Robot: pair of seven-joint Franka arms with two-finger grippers.
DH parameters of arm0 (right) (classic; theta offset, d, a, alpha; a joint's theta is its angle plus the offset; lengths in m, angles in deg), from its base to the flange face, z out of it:
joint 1: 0 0.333 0 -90
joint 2: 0 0 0 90
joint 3: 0 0.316 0.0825 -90
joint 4: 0 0 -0.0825 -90
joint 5: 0 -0.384 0 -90
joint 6: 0 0 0.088 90
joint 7: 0 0.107 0 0
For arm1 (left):
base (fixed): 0 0 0 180
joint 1: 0 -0.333 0 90
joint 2: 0 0 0 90
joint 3: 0 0.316 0.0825 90
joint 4: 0 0 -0.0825 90
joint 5: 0 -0.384 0 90
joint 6: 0 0 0.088 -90
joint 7: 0 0.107 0 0
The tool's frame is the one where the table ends.
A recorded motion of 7 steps. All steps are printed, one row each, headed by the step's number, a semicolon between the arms.
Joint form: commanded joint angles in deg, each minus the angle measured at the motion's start. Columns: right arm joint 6, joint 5, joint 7, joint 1, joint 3, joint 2, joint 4; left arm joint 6, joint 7, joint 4, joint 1, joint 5, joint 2, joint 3.
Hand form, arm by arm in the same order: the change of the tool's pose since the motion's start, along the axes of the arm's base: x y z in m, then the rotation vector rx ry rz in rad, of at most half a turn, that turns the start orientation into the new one. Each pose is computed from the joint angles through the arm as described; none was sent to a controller.
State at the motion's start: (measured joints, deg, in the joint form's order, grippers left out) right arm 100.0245 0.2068 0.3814 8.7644 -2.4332 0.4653 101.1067; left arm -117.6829 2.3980 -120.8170 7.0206 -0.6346 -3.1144 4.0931
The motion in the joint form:
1: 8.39 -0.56 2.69 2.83 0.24 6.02 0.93; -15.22 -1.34 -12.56 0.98 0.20 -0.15 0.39
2: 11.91 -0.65 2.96 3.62 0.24 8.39 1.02; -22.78 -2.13 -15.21 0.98 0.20 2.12 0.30
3: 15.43 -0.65 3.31 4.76 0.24 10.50 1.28; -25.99 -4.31 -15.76 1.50 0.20 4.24 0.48
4: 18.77 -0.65 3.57 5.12 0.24 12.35 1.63; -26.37 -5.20 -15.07 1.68 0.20 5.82 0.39
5: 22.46 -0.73 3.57 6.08 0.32 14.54 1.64; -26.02 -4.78 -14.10 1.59 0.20 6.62 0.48
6: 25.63 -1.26 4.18 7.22 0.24 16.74 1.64; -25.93 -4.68 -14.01 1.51 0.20 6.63 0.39
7: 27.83 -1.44 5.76 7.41 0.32 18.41 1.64; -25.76 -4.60 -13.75 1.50 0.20 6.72 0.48
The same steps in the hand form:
1: 0.0281 0.0367 -0.0560 0.0081 -0.0244 0.0042; -0.0275 -0.0045 -0.0742 -0.0081 -0.0487 0.0132
2: 0.0386 0.0473 -0.0762 0.0112 -0.0426 0.0127; -0.0274 -0.0055 -0.1017 -0.0096 -0.0950 0.0247
3: 0.0463 0.0613 -0.0953 0.0137 -0.0626 0.0265; -0.0253 -0.0087 -0.1189 -0.0100 -0.1047 0.0563
4: 0.0536 0.0669 -0.1129 0.0163 -0.0824 0.0283; -0.0213 -0.0114 -0.1272 -0.0081 -0.0962 0.0670
5: 0.0607 0.0803 -0.1310 0.0222 -0.1077 0.0459; -0.0165 -0.0102 -0.1279 -0.0060 -0.0932 0.0627
6: 0.0657 0.0941 -0.1502 0.0327 -0.1229 0.0488; -0.0161 -0.0103 -0.1275 -0.0060 -0.0930 0.0608
7: 0.0701 0.0984 -0.1652 0.0376 -0.1312 0.0240; -0.0149 -0.0095 -0.1267 -0.0056 -0.0930 0.0611

